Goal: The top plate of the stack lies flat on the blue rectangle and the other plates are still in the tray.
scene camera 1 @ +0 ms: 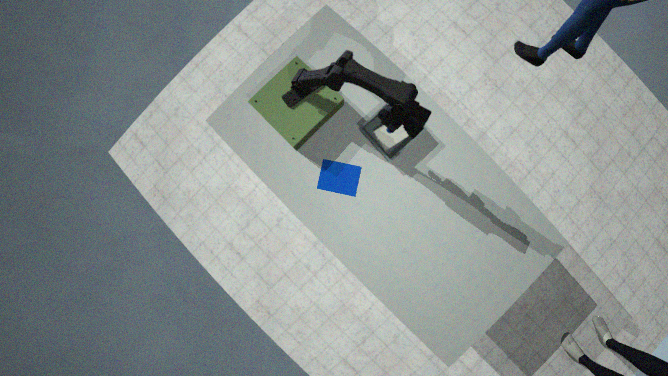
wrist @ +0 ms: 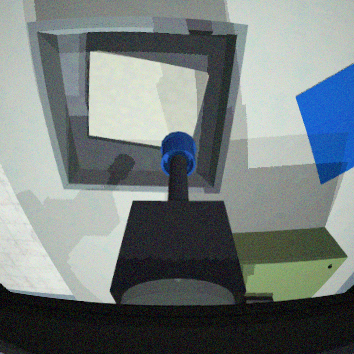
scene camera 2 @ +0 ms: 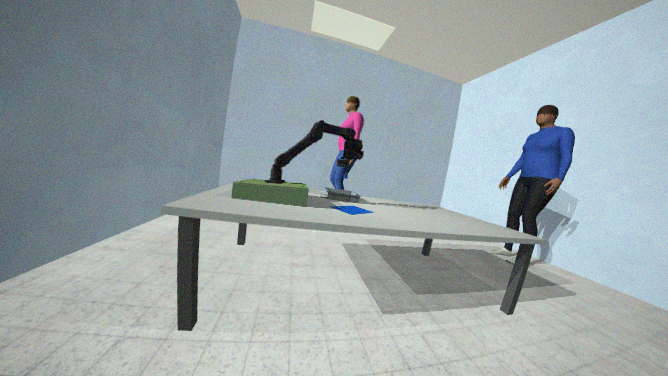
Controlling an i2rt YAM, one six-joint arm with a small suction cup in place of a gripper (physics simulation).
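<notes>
My suction cup (wrist: 177,141) is holding nothing. There's a tray (scene camera 1: 373,123) (wrist: 60,48), and the cup hangs 150 mm from the middle of the tray, above it. I can see a blue rectangle too (scene camera 1: 338,177) (wrist: 319,105).
</notes>
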